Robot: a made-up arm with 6 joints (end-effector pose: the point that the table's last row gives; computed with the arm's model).
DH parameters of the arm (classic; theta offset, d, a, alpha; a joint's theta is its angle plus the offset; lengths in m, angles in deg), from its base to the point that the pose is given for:
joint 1: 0 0.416 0 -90
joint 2: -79.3 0 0.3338 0
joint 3: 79.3 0 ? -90
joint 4: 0 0.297 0 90
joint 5: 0 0 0.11 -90
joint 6: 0 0.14 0 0
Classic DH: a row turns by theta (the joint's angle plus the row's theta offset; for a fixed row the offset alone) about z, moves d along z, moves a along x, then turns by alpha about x.
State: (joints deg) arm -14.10 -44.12 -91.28 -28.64 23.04 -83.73
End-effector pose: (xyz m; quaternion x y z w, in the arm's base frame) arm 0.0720 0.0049 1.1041 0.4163 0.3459 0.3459 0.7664
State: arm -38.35 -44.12 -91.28 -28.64 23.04 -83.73
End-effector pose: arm 0.0677 -0.0251 1.1041 0.4797 0.2507 0.1772 0.8220
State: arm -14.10 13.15 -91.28 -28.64 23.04 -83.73
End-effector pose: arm 0.6029 -0.1285 0.7303 0.6157 0.6194 0.1504 0.4633
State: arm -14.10 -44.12 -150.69 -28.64 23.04 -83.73
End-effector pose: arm -0.3902 0.1209 1.1204 0.1029 -0.0262 0.4588 0.8822
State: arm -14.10 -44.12 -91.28 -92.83 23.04 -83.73
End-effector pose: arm 0.1076 0.0208 1.0739 0.2377 0.3303 -0.1599 0.8993
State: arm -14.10 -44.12 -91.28 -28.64 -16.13 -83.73
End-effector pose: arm -0.0223 0.0770 1.1162 0.1242 0.2387 0.4564 0.8481
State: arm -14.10 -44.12 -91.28 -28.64 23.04 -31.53
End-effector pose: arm 0.0720 0.0049 1.1041 0.5261 0.1274 0.6478 0.5361
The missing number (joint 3, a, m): 0.067
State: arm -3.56 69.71 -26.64 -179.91 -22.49 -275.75
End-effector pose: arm 0.0023 0.0001 0.2511 -0.5836 -0.6052 0.3506 0.4126
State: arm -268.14 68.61 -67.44 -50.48 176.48 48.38
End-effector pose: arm 0.0810 0.3191 0.3141 0.0108 0.0231 0.0931 0.9953
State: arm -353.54 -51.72 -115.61 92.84 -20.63 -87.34
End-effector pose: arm -0.1734 -0.1727 1.0607 -0.1189 0.1768 -0.9736 0.0821
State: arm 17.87 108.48 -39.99 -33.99 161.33 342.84
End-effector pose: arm 0.1065 -0.0532 0.2327 -0.4448 0.0709 -0.8660 0.2171
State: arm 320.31 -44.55 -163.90 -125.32 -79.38 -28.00
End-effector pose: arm -0.1231 0.2696 0.8935 -0.3303 0.4177 -0.2220 0.8168
